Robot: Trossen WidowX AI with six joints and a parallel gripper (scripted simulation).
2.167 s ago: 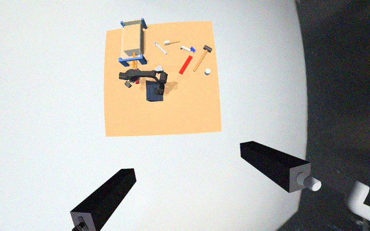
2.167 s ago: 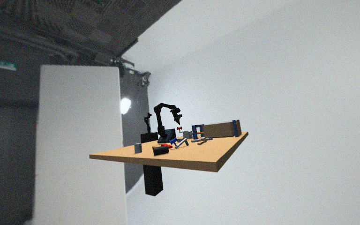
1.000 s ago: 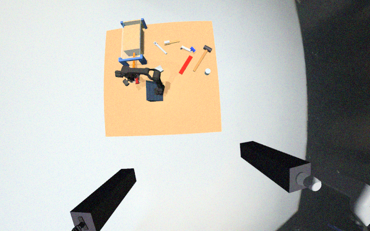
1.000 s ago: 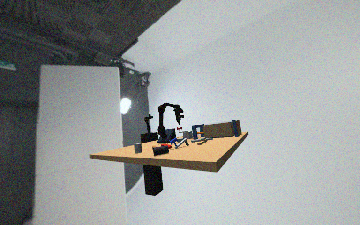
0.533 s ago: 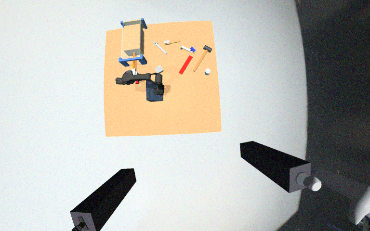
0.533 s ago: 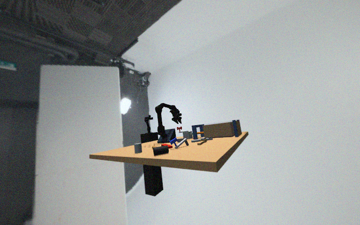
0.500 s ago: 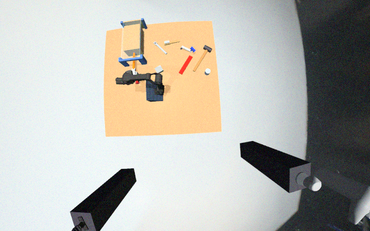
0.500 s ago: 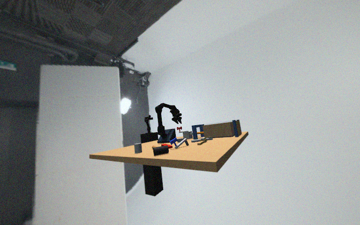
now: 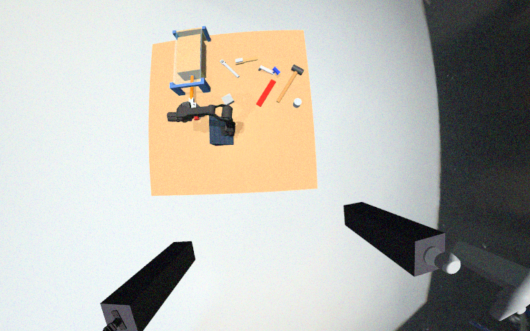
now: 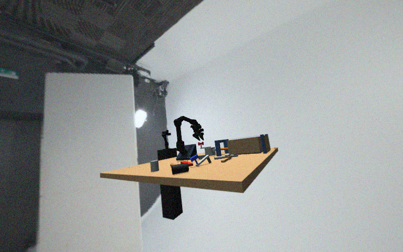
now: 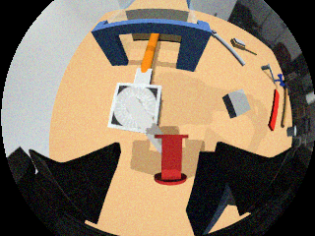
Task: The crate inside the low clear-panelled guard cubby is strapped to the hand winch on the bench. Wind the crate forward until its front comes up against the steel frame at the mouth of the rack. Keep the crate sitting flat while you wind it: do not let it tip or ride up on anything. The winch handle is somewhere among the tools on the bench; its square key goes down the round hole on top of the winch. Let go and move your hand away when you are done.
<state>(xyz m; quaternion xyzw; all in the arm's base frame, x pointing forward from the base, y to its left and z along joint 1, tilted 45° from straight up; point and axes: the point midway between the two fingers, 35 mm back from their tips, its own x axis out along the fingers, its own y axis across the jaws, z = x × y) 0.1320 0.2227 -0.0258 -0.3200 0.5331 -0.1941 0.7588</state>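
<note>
The red knob is 5 cm below my gripper tip and 2 cm behind it. Round my gripper tip: winch (15 cm below, 5 cm to the left, 5 cm ahead); then winch handle (8 cm below, 2 cm to the left, 1 cm ahead); then blue steel frame (22 cm ahead, 8 cm below, 5 cm to the left).
</note>
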